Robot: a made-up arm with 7 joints. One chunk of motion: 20 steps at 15 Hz.
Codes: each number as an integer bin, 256 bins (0 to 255) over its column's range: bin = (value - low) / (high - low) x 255, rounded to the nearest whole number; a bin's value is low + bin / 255 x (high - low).
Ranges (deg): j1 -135..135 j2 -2.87..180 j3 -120.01..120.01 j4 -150..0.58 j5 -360.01..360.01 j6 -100.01..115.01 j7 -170.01..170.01
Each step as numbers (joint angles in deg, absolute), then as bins.
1 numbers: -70.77 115.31 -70.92 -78.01 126.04 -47.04 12.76
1 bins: 61 165 52 122 172 63 137
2 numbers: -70.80 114.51 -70.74 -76.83 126.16 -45.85 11.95
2 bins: 61 164 52 124 172 64 136
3 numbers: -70.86 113.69 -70.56 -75.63 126.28 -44.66 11.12
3 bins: 61 163 53 126 172 66 136
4 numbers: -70.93 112.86 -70.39 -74.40 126.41 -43.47 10.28
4 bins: 61 161 53 128 172 67 135
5 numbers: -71.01 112.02 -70.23 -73.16 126.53 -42.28 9.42
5 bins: 60 160 53 130 172 68 135
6 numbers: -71.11 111.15 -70.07 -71.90 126.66 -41.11 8.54
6 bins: 60 159 53 132 172 70 134
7 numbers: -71.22 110.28 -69.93 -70.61 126.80 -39.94 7.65
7 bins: 60 158 53 134 172 71 133
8 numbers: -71.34 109.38 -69.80 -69.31 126.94 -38.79 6.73
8 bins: 60 157 53 137 172 73 133
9 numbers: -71.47 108.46 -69.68 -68.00 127.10 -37.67 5.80
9 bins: 60 155 53 139 173 74 132
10 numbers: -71.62 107.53 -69.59 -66.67 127.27 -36.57 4.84
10 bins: 60 154 54 141 173 75 131
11 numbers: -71.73 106.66 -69.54 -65.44 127.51 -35.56 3.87
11 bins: 60 153 54 143 173 76 130
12 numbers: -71.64 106.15 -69.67 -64.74 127.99 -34.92 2.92
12 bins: 60 152 53 144 173 77 130
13 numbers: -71.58 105.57 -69.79 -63.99 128.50 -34.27 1.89
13 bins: 60 151 53 146 173 78 129
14 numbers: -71.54 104.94 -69.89 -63.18 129.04 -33.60 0.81
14 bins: 60 150 53 147 173 79 128
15 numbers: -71.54 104.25 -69.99 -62.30 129.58 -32.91 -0.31
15 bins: 60 149 53 149 173 80 127
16 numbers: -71.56 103.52 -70.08 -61.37 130.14 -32.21 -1.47
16 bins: 60 148 53 150 174 80 126
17 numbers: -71.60 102.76 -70.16 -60.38 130.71 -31.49 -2.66
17 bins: 60 147 53 152 174 81 126
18 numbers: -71.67 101.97 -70.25 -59.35 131.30 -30.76 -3.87
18 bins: 60 146 53 154 174 82 125
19 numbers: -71.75 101.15 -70.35 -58.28 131.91 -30.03 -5.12
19 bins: 60 145 53 155 174 83 124
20 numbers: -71.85 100.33 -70.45 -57.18 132.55 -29.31 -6.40
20 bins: 60 144 53 157 174 84 123
